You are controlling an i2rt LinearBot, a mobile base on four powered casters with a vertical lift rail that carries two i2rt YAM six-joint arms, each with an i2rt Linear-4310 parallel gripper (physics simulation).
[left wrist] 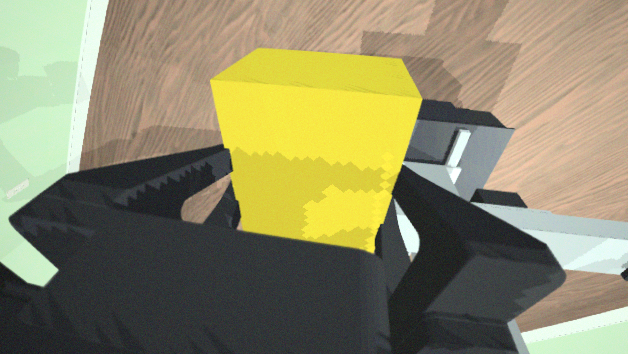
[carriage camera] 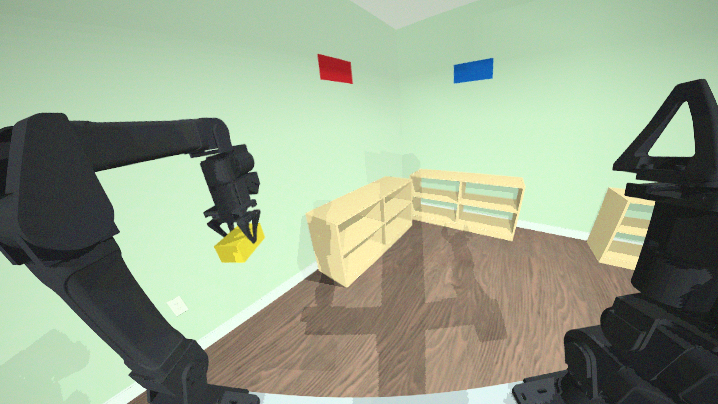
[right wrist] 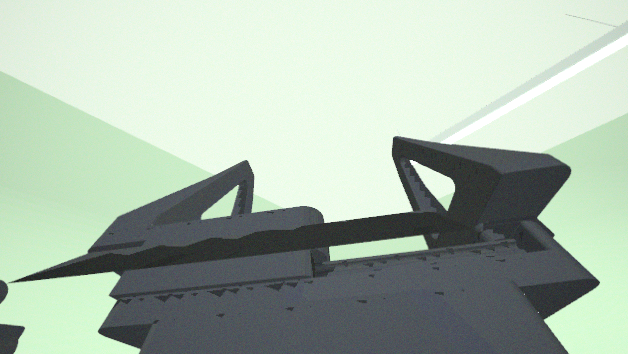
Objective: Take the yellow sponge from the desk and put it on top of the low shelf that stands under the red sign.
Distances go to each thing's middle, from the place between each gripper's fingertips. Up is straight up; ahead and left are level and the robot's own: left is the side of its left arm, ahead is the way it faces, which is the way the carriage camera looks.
Scene:
Right now the yellow sponge (carriage camera: 235, 247) is 1 cm behind my left hand and 1 cm above it.
Now: the yellow sponge 630 mm to the left of my right hand, 250 mm below it and 220 mm ahead of it.

